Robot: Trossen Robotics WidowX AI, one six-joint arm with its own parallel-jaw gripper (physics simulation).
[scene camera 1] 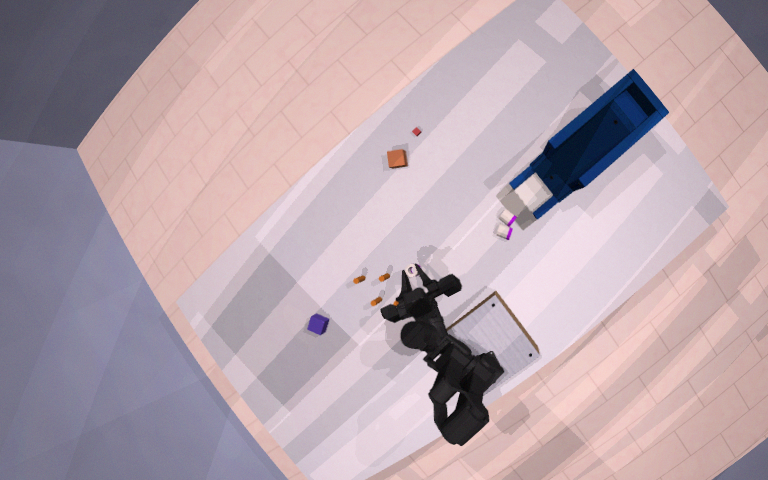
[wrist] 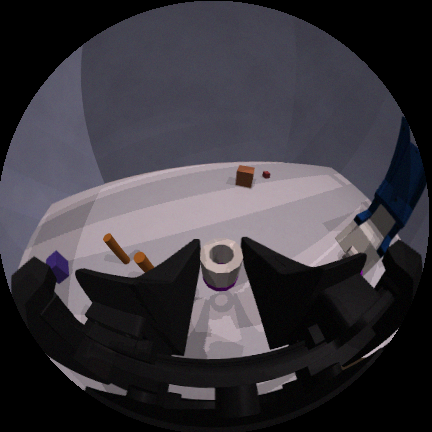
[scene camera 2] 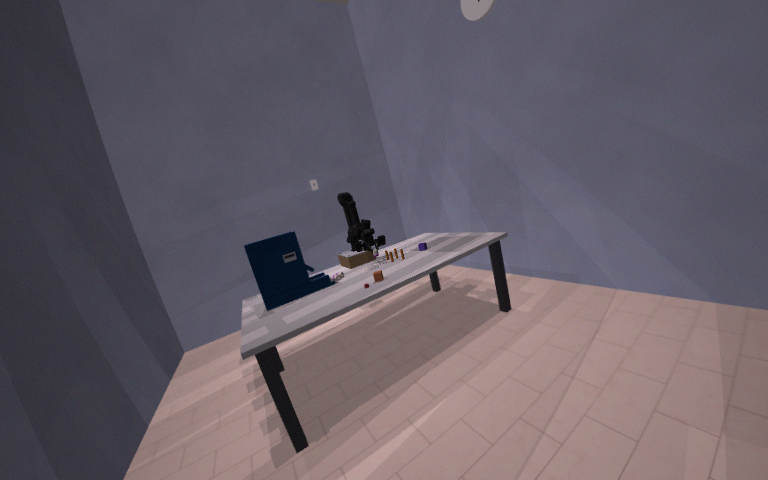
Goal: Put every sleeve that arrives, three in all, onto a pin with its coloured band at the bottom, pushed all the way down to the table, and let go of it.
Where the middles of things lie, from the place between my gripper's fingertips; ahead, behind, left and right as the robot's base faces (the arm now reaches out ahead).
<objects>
The blue dispenser point(scene camera 1: 583, 149) is 45 cm to the right of my hand, 6 cm above it and 3 cm ahead of it.
</objects>
